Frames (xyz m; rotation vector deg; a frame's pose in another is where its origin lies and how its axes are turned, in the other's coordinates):
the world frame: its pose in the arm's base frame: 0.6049 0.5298 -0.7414 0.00 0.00 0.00
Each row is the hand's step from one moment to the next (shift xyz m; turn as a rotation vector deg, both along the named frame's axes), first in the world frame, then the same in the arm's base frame.
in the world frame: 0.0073 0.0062 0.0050 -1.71 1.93 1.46
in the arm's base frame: 0.0073 0.0062 0.0050 -1.71 1.93 1.46
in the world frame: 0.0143 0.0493 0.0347 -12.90 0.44 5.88
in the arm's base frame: 0.0143 0.0493 0.0347 -12.90 0.44 5.88
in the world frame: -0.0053 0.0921 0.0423 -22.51 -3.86 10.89
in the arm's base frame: -0.0053 0.0921 0.0423 -22.51 -3.86 10.89
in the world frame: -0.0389 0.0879 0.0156 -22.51 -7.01 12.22
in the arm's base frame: -0.0389 0.0879 0.0156 -22.51 -7.01 12.22
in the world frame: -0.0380 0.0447 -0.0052 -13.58 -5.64 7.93
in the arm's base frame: -0.0380 0.0447 -0.0052 -13.58 -5.64 7.93
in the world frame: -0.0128 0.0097 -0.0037 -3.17 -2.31 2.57
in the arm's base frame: -0.0128 0.0097 -0.0037 -3.17 -2.31 2.57
